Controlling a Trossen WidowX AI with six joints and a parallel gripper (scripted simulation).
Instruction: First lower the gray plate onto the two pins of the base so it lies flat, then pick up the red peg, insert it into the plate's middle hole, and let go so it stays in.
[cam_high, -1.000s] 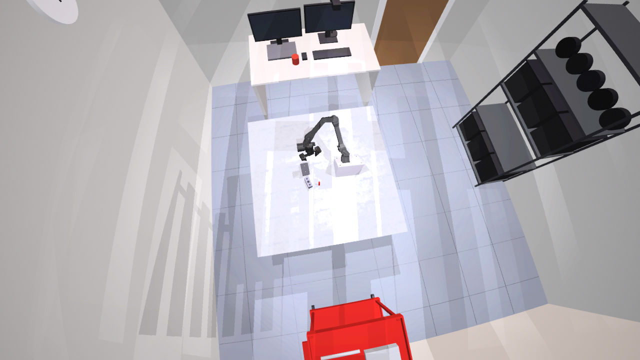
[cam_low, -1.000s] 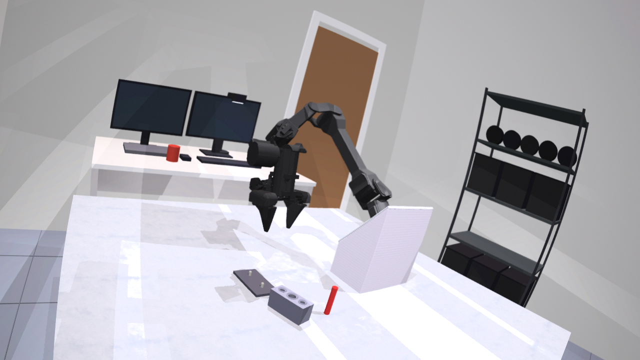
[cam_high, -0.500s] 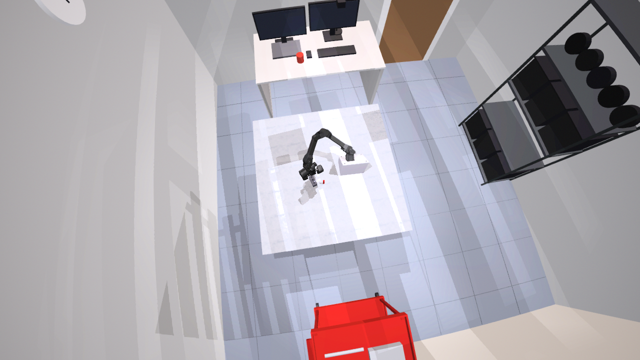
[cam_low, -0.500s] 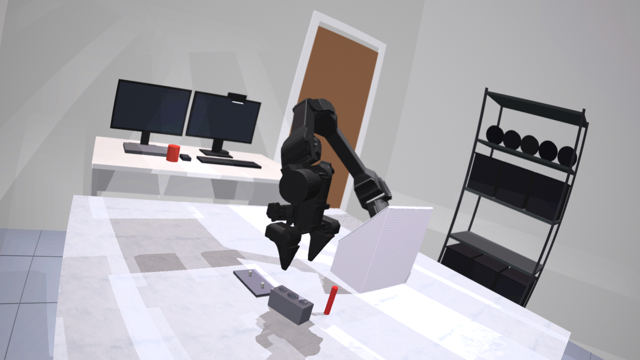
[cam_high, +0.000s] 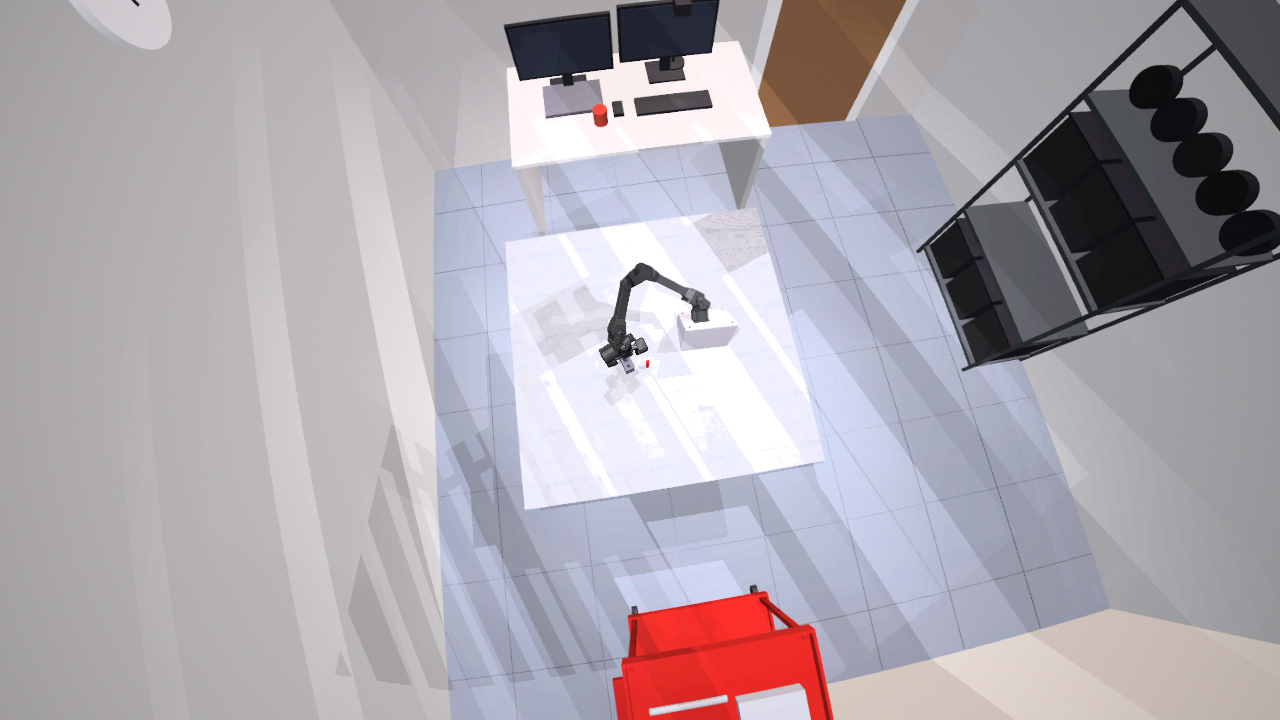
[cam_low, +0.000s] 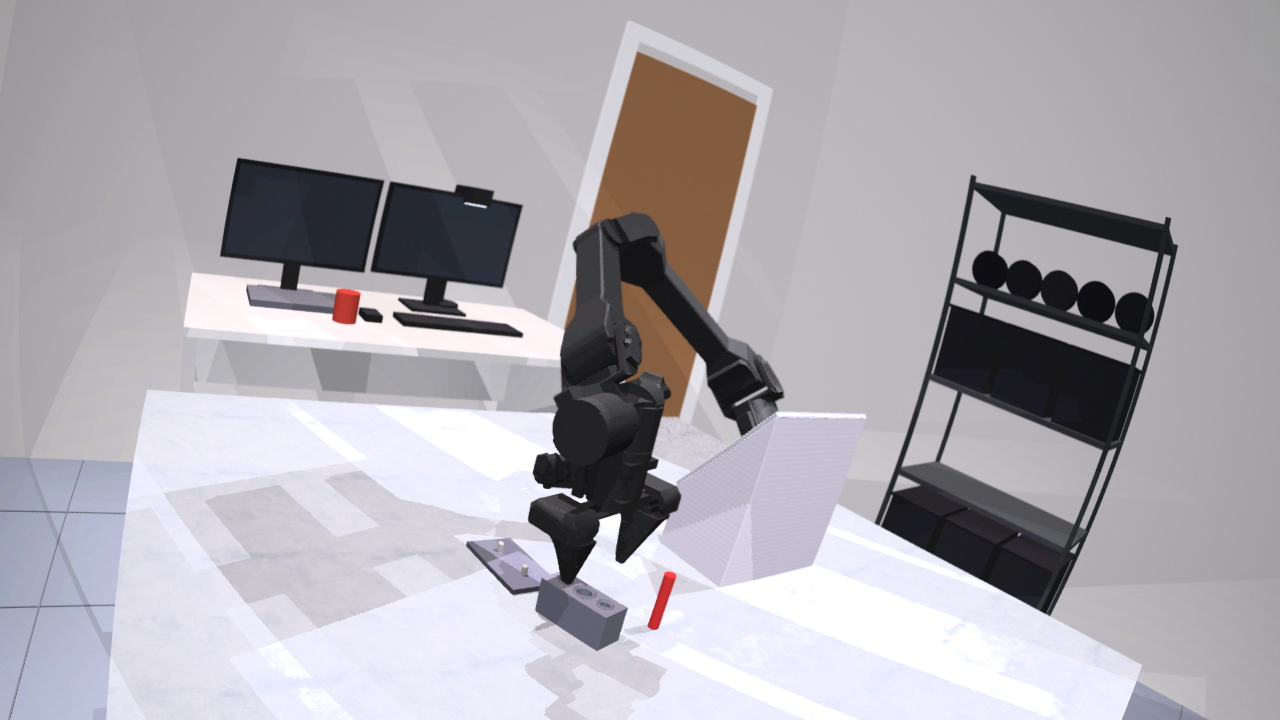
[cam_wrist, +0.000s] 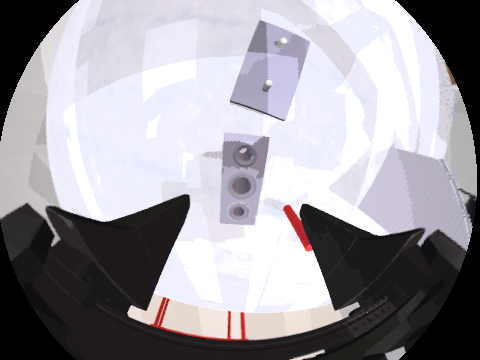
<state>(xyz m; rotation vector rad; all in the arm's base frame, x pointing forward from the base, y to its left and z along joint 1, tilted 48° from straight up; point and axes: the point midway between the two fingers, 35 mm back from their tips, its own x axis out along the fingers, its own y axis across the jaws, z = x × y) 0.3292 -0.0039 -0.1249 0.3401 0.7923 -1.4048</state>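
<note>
Now: the gray plate 4 cm below my gripper tip. From my gripper tip the other things lie so: red peg (9 cm behind, 4 cm below, 3 cm to the left).
</note>
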